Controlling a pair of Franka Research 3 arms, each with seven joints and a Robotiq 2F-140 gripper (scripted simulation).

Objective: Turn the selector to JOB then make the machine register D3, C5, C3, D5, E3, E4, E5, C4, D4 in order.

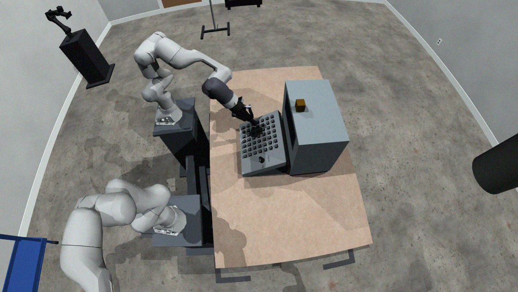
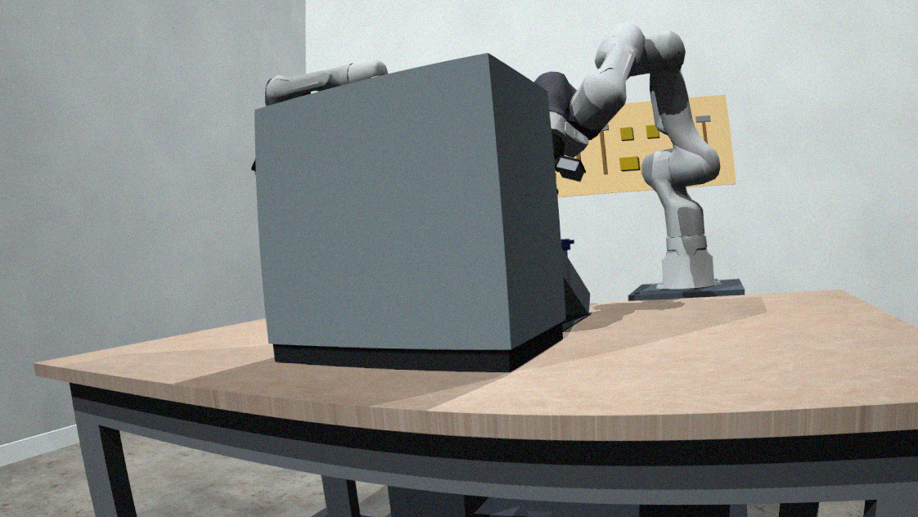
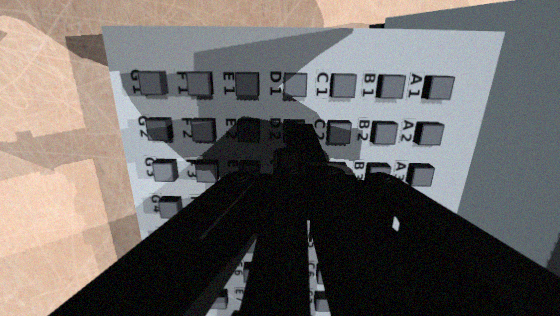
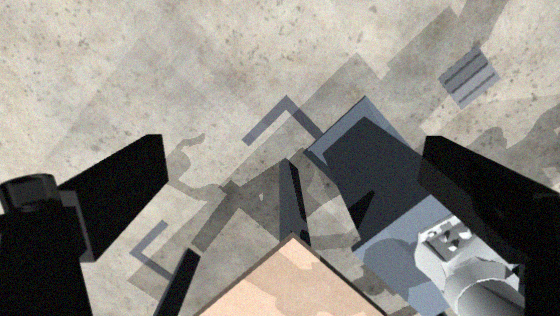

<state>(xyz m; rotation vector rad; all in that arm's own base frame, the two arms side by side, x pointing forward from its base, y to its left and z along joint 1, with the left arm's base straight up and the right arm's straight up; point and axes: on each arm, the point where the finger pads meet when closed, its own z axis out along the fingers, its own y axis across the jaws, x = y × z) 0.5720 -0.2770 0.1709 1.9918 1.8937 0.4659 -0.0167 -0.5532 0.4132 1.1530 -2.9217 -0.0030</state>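
Observation:
The D3 key lies 60 mm below my left hand, 40 mm to the right of it and 30 mm ahead of it. From my left hand the other things lie so: E3 key 80 mm below, 30 mm to the right; C3 key 60 mm ahead, 40 mm to the right, 40 mm below; D4 key 70 mm to the right, 60 mm below, 20 mm ahead.

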